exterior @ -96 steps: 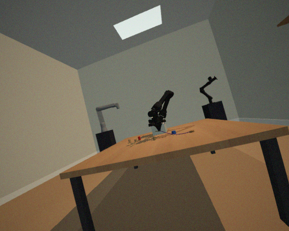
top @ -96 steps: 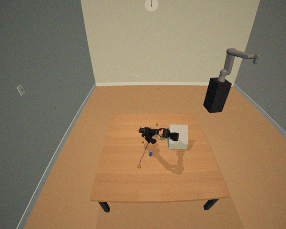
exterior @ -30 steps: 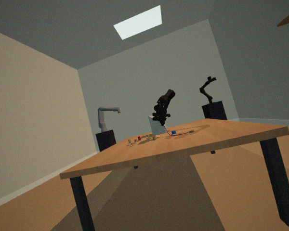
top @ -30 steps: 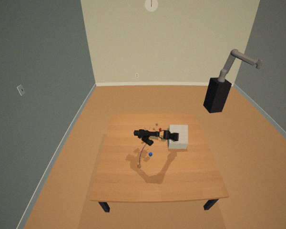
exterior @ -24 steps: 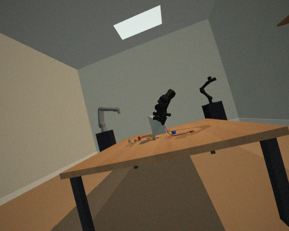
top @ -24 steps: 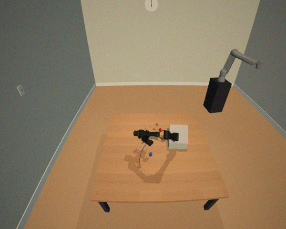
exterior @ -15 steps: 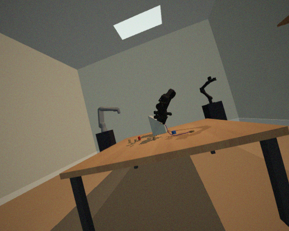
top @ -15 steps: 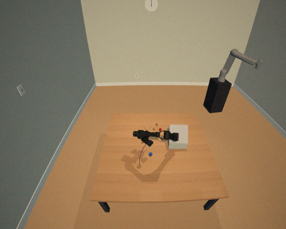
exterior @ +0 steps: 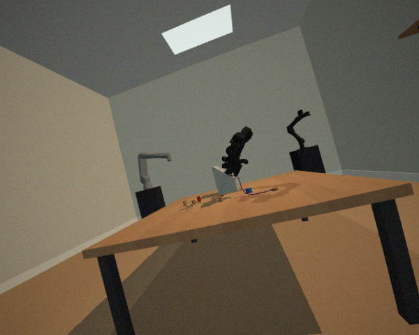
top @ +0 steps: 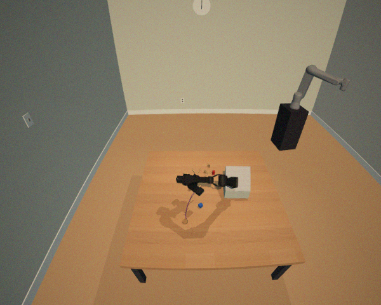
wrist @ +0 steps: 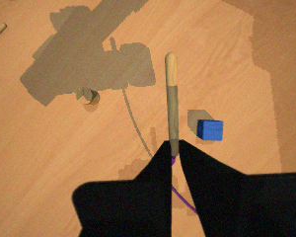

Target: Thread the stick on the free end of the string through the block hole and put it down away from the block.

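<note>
The wooden cylinder lies 14 cm to the right of my gripper tip, 12 cm below it and 2 cm ahead of it. The rest, counted from my gripper tip: blue block (12 cm below, 6 cm to the left, 4 cm behind); then thin wooden stick (1 cm to the right, 1 cm behind, 1 cm above); then round wooden button (19 cm to the left, 12 cm below, 11 cm ahead).
</note>
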